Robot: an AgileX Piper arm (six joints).
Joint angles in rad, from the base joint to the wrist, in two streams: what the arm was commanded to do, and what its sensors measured. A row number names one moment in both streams.
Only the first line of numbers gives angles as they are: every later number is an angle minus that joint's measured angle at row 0.
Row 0, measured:
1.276, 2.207, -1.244, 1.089, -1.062, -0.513
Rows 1 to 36, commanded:
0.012, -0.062, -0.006, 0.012, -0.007, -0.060
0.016, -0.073, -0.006, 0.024, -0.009, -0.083
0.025, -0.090, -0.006, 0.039, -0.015, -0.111
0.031, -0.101, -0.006, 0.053, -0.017, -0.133
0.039, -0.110, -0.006, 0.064, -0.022, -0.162
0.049, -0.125, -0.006, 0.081, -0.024, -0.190
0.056, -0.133, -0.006, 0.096, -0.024, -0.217
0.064, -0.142, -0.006, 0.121, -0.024, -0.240
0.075, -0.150, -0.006, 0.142, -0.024, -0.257
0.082, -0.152, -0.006, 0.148, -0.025, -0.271
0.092, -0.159, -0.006, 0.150, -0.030, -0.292
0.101, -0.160, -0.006, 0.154, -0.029, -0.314
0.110, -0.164, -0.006, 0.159, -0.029, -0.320
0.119, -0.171, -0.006, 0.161, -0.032, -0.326
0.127, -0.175, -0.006, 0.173, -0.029, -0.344
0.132, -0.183, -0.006, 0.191, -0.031, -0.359
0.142, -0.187, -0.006, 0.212, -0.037, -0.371
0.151, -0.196, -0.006, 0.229, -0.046, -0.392
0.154, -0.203, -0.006, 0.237, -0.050, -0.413
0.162, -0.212, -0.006, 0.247, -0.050, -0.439
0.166, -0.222, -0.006, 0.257, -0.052, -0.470
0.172, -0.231, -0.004, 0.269, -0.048, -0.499
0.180, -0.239, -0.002, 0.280, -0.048, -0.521
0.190, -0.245, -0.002, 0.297, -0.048, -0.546
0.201, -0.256, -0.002, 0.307, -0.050, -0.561
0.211, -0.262, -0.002, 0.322, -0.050, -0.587
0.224, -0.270, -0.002, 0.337, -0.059, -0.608
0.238, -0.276, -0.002, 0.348, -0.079, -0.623
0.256, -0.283, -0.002, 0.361, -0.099, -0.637
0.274, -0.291, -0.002, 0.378, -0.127, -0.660
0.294, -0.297, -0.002, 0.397, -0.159, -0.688
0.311, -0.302, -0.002, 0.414, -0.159, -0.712
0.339, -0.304, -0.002, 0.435, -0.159, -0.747
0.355, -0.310, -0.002, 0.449, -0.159, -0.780
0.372, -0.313, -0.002, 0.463, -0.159, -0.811
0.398, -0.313, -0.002, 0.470, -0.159, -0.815
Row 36, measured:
0.325, -0.293, 0.000, 0.420, -0.141, -0.720
